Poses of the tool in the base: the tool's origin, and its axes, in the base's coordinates. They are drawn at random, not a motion.
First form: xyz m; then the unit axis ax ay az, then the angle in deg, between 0 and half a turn.
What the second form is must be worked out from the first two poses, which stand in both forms.
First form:
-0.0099, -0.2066, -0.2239, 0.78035, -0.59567, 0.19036, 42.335
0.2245, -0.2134, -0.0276, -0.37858, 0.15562, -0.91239, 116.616
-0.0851, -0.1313, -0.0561, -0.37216, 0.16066, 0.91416, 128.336
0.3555, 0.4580, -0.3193, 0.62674, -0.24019, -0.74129, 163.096
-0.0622, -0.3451, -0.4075, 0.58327, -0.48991, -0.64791, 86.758
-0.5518, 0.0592, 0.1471, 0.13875, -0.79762, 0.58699, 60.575
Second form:
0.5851, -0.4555, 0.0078, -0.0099, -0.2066, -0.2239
-0.6229, -0.3694, -1.8316, 0.2245, -0.2134, -0.0276
-0.0734, 0.7440, 2.1389, -0.0851, -0.1313, -0.0561
1.3511, 0.9959, -1.9242, 0.3555, 0.4580, -0.3193
1.0966, -0.1330, -1.1800, -0.0622, -0.3451, -0.4075
-0.1742, -0.8274, 0.7372, -0.5518, 0.0592, 0.1471

